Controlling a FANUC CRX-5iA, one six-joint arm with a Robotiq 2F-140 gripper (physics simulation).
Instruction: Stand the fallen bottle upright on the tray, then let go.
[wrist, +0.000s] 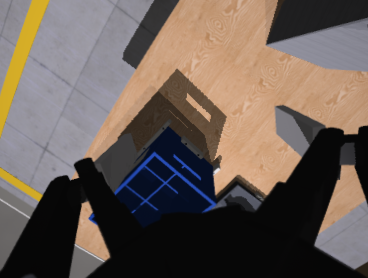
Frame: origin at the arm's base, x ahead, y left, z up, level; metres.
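Where they show: gripper, fingertip midpoint: (201, 133).
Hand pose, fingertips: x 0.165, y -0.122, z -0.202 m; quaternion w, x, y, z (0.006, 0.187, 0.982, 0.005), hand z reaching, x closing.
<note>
After its pixels a point has its place.
My gripper (201, 133) {x 0.165, y -0.122, z -0.202 m} is open and empty, its two grey fingertips wide apart above the table. A corner of a dark-rimmed tray (251, 185) shows at the lower middle, beside the blue crate. A dark shape (239, 201) {x 0.251, y 0.251, z -0.547 m} lies over the tray's grey inside; it is partly hidden by the gripper body, and I cannot tell whether it is the bottle. No bottle can be clearly made out in the wrist view.
A blue crate (192, 187) {x 0.282, y 0.028, z -0.377 m} with a lighter blue grid stands below and between the fingers, close to the left fingertip. A large grey and black box (325, 42) {x -0.042, y -0.101, z -0.351 m} stands at the upper right of the wooden table (240, 75) {x 0.064, y -0.096, z -0.553 m}. A dark block (150, 35) is at the table's left edge.
</note>
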